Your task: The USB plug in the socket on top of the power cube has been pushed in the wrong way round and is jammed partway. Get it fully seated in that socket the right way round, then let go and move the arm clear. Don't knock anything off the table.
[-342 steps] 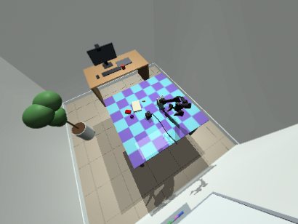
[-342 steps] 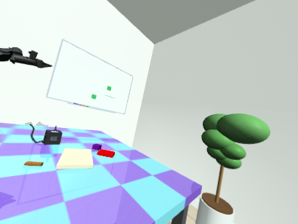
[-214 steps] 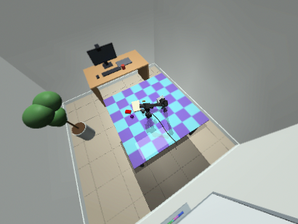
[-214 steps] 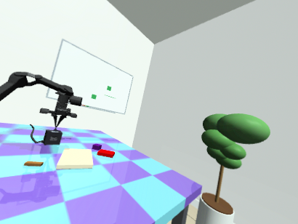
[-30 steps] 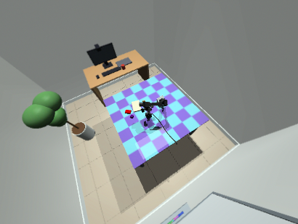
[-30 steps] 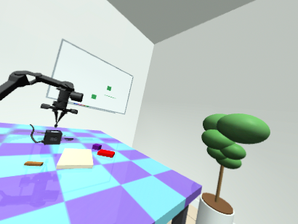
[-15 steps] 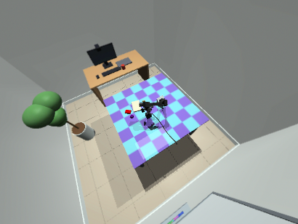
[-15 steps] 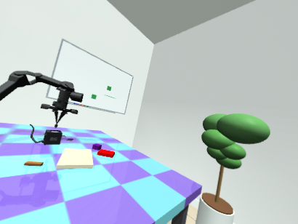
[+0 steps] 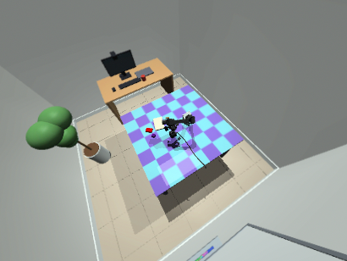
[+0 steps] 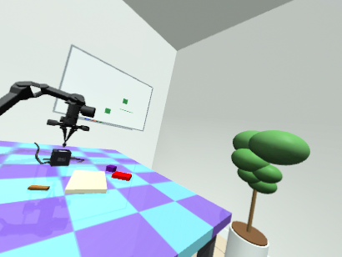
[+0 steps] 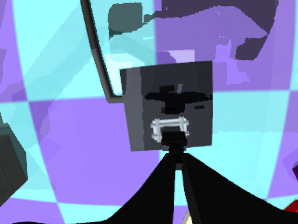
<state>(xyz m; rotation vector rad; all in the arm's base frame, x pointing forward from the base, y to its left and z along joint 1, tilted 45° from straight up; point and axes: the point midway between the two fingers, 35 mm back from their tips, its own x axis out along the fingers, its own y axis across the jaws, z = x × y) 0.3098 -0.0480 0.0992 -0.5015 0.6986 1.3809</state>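
The USB plug lies 20 mm below my gripper tip. The rest, counted from my gripper tip: small purple block (220 mm ahead, 150 mm to the right, 120 mm below); white flat block (270 mm to the right, 120 mm below, 50 mm ahead); thin orange piece (270 mm to the right, 130 mm below, 110 mm behind).
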